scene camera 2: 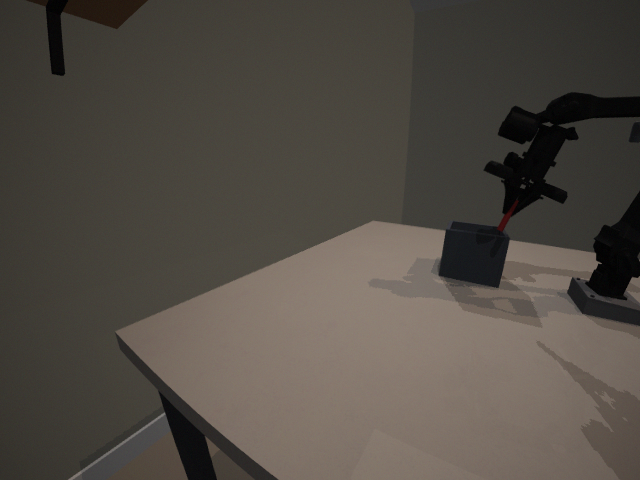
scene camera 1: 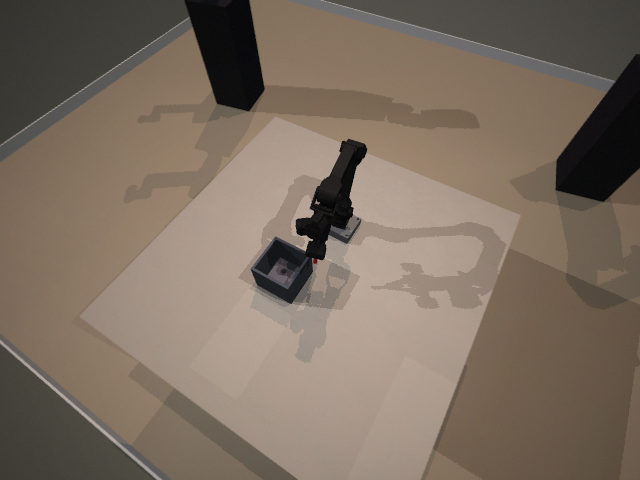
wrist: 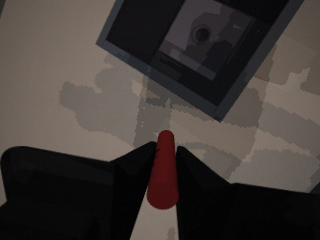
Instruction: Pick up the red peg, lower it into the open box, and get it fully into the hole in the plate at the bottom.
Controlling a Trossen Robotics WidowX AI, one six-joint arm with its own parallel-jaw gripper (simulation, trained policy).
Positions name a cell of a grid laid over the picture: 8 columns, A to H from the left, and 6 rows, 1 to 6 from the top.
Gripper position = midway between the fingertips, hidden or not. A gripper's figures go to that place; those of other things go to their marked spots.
Labels:
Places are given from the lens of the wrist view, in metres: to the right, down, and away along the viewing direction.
my gripper (wrist: E4): 0.00, 0.02, 0.11
red peg (wrist: E5): 0.00, 0.03, 0.07
dark box (wrist: D1): -0.04, -0.11, 0.23
The marked spots on the red peg and the dark box are 0.22 m apart.

